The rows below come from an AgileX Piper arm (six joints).
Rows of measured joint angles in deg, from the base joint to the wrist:
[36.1, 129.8, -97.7, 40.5, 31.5, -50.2]
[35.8, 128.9, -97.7, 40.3, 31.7, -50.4]
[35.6, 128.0, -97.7, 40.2, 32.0, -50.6]
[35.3, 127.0, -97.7, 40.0, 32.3, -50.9]
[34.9, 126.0, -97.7, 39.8, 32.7, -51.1]
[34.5, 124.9, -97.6, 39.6, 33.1, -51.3]
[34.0, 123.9, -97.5, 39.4, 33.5, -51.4]
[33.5, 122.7, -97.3, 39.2, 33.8, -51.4]
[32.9, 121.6, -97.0, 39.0, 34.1, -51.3]
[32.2, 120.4, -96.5, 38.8, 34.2, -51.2]
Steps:
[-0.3, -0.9, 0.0, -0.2, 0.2, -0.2]
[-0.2, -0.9, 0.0, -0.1, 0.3, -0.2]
[-0.3, -1.0, 0.0, -0.2, 0.3, -0.3]
[-0.4, -1.0, 0.0, -0.2, 0.4, -0.2]
[-0.4, -1.1, 0.1, -0.2, 0.4, -0.2]
[-0.5, -1.0, 0.1, -0.2, 0.4, -0.1]
[-0.5, -1.2, 0.2, -0.2, 0.3, 0.0]
[-0.6, -1.1, 0.3, -0.2, 0.3, 0.1]
[-0.7, -1.2, 0.5, -0.2, 0.1, 0.1]

